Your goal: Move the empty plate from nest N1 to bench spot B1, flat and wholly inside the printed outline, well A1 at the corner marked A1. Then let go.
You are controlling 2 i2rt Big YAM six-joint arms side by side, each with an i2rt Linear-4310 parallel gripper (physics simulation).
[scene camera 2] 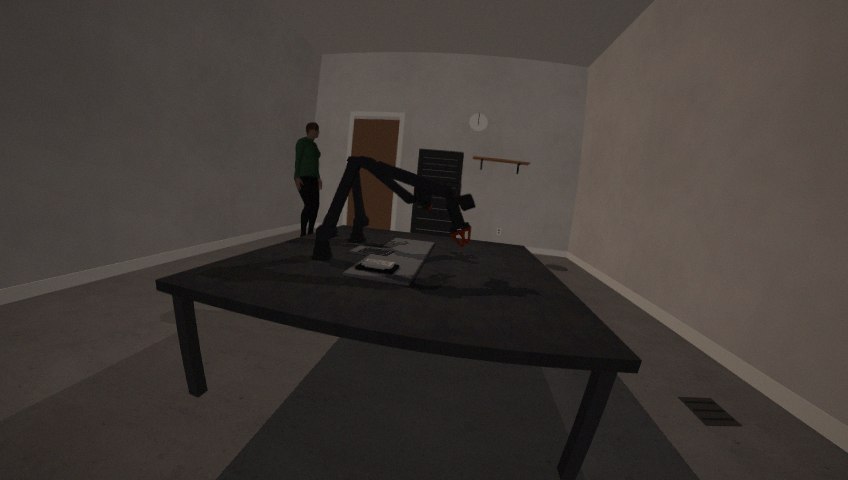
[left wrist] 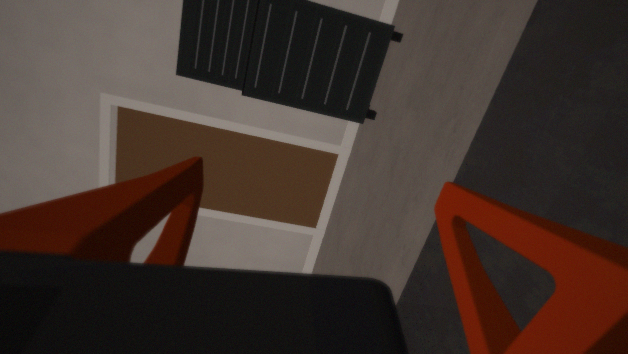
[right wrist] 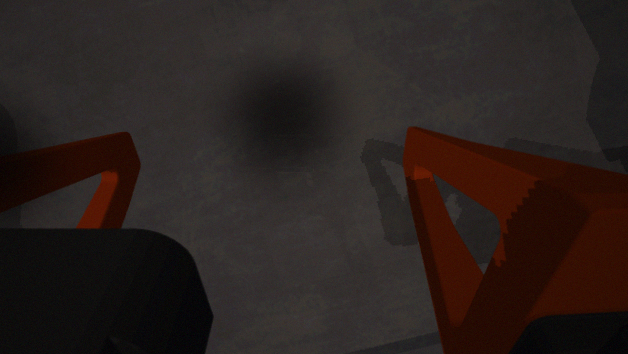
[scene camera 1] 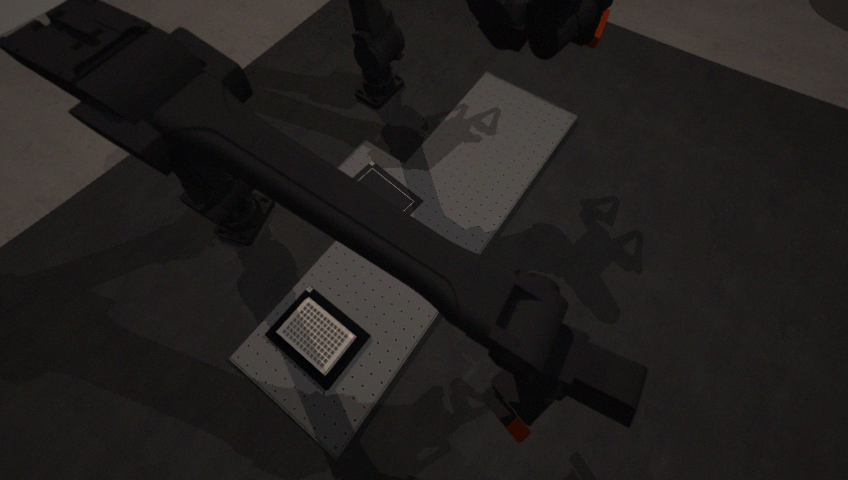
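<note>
The pale plate with a grid of wells sits flat in a black nest near the lower left of the perforated board in scene camera 1. A thin white outline on a dark pad lies farther up the board; the right arm hides part of it. My right gripper is open and empty, pointing down above the dark table, off the board and away from the plate. My left gripper is open and empty, raised and facing the room; it shows partly at the top of scene camera 1.
The light perforated board lies on the dark table. My right arm stretches across above the board in scene camera 1. A person in green stands beyond the table, left of a brown door.
</note>
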